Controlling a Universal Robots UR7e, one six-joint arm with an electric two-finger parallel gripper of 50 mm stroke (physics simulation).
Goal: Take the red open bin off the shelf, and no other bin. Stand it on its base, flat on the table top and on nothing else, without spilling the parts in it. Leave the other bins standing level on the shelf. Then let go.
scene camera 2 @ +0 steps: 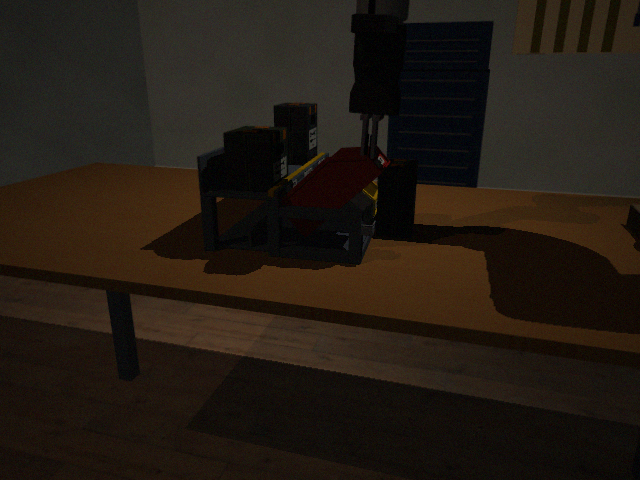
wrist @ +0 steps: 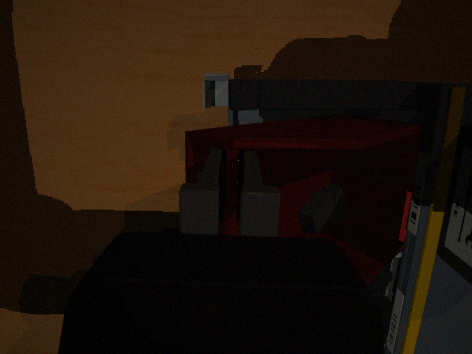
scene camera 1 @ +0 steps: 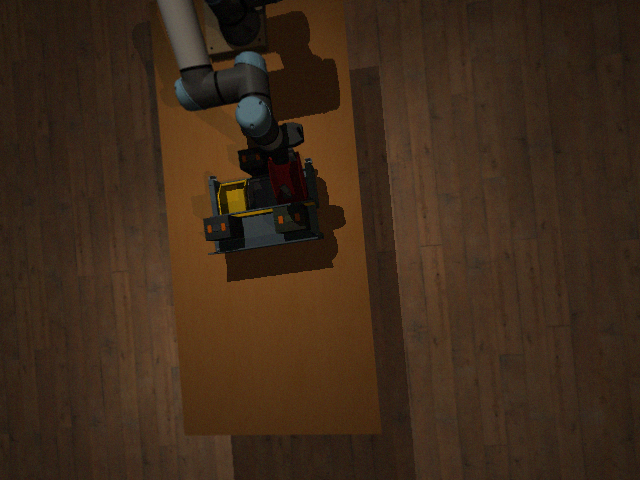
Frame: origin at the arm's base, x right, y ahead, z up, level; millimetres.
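Where they show: gripper, fingertip midpoint: (scene camera 2: 368,157) (wrist: 232,171) (scene camera 1: 293,157); arm's base, link origin: (scene camera 1: 240,25).
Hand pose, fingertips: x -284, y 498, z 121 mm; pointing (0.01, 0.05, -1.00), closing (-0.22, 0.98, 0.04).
Each offset is from my fingertips to the top centre of the thing. Level surfaces: height alone.
The red open bin {dx +19, dy +69, dz +6 mm} (scene camera 1: 279,173) (scene camera 2: 336,178) (wrist: 325,134) is tilted at the right end of the shelf (scene camera 1: 213,193) (scene camera 2: 275,232) (wrist: 325,95). Its labelled front end is raised and its rear end is low, inside the shelf frame. A grey part {dx +44, dy +88, dz -84 mm} (scene camera 1: 285,191) (wrist: 322,207) lies in it. My gripper (scene camera 2: 368,153) (wrist: 232,171) is shut on the bin's front wall from above; the pinched edge is mostly hidden. The yellow bin {dx +227, dy +160, dz -84 mm} (scene camera 1: 233,197) (scene camera 2: 370,193) sits at the shelf's other end, with a dark bin {dx +118, dy +134, dz -84 mm} (scene camera 1: 260,191) between. Whether the red bin touches the shelf is unclear.
Black boxes {dx +208, dy +254, dz +59 mm} (scene camera 1: 222,227) {dx -16, dy +198, dz +34 mm} (scene camera 1: 291,220) (scene camera 2: 253,160) (scene camera 2: 297,131) stand on the upper rear level, behind a yellow-striped rail {dx +105, dy +182, dz -53 mm} (scene camera 1: 253,212) (wrist: 425,280). Another tall black box {dx +156, dy +3, dz -33 mm} (scene camera 1: 251,160) (scene camera 2: 397,198) stands on the table {dz -165 mm} (scene camera 1: 273,335) (scene camera 2: 439,268) close before the shelf.
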